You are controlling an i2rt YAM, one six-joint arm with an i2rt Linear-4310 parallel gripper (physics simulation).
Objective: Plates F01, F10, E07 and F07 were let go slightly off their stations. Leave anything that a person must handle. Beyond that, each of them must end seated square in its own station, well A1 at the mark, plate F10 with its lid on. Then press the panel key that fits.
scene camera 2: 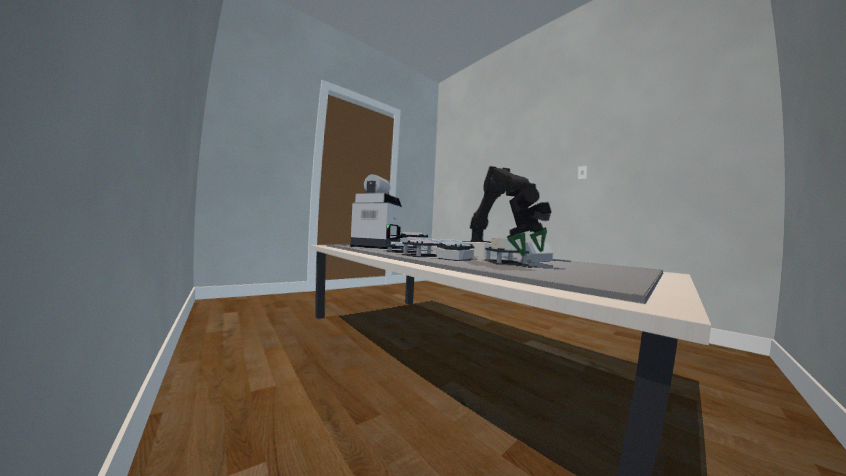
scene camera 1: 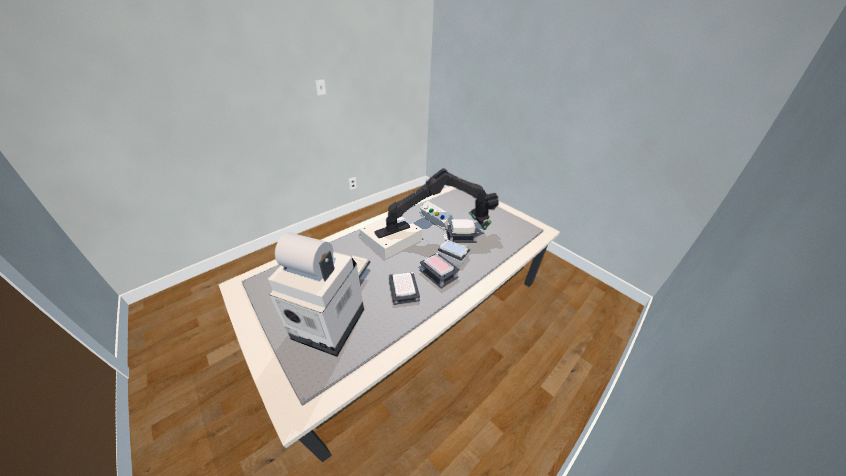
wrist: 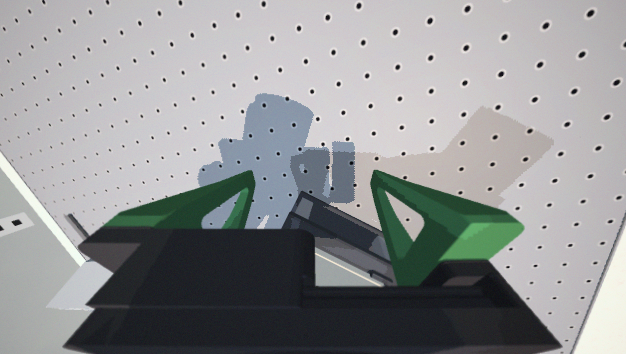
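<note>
My gripper point(scene camera 1: 480, 219) point(scene camera 2: 530, 252) point(wrist: 312, 176) is open, its green fingers wide apart beside a dark station with a white block-like plate point(scene camera 1: 463, 225) on top. In the wrist view a dark station corner point(wrist: 345, 223) shows low between and behind the fingers. In scene camera 1 a pale blue plate point(scene camera 1: 454, 249), a pink plate point(scene camera 1: 438, 264) and a white plate with pinkish wells point(scene camera 1: 404, 283) sit on separate stations. Plate labels, A1 marks and exact seating are too small to read. The key panel point(scene camera 1: 436, 213) has white, green, yellow and blue keys.
A tall white instrument with a roll-shaped top point(scene camera 1: 316, 301) point(scene camera 2: 373, 222) stands at the far end of the table from the gripper. Another low station point(scene camera 1: 363, 267) is partly hidden behind it. The white arm base point(scene camera 1: 387, 245) stands near the back edge of the perforated mat point(scene camera 1: 283, 361) point(wrist: 425, 60).
</note>
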